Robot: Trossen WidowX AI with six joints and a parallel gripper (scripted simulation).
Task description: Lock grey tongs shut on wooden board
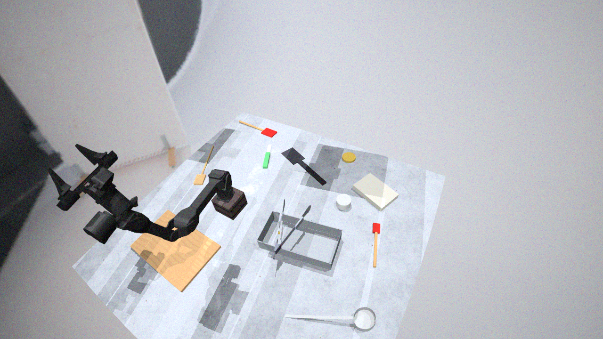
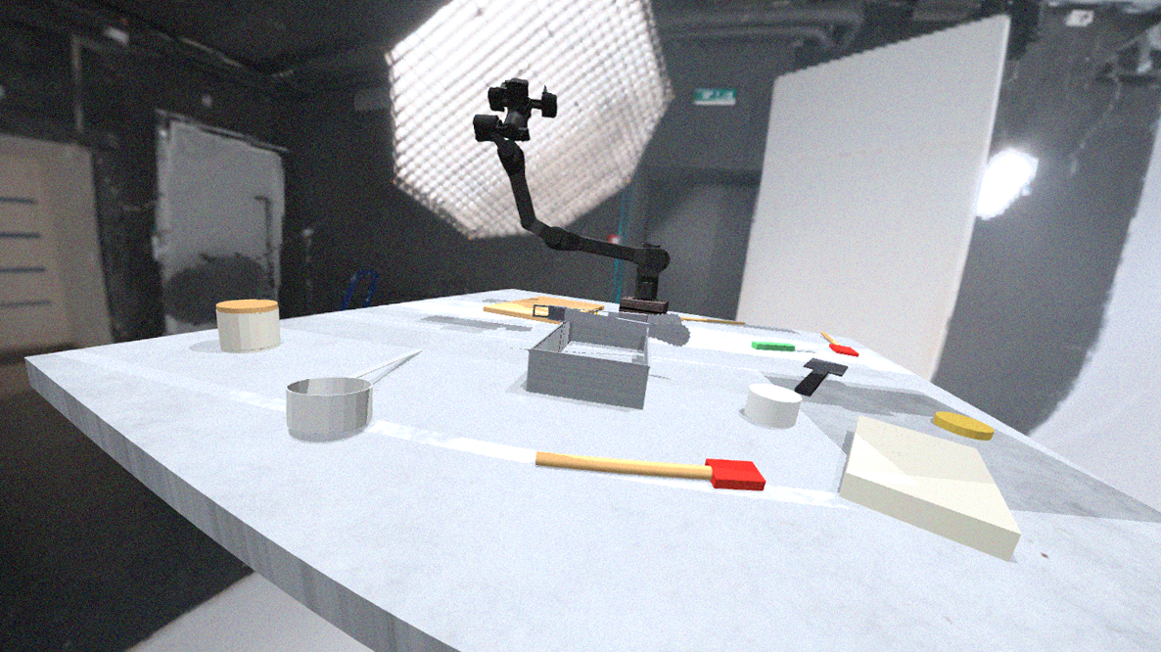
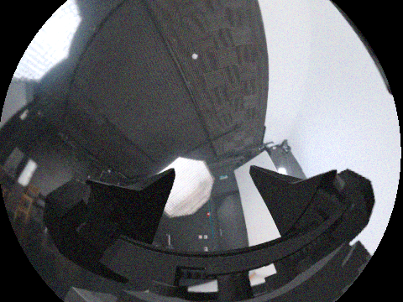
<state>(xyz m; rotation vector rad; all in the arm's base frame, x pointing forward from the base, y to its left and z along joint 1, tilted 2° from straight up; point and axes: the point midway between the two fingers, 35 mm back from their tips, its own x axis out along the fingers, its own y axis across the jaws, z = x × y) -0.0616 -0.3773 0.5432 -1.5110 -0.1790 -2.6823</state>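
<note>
My gripper tip is 620 mm above the roasting tin, 470 mm short of it and 310 mm to the right of it. Also, from my gripper tip: white cylinder 630 mm below, 590 mm ahead, 560 mm to the left; black spatula 750 mm to the left, 640 mm below, 320 mm ahead; wooden board 640 mm below, 110 mm to the left, 30 mm behind.
</note>
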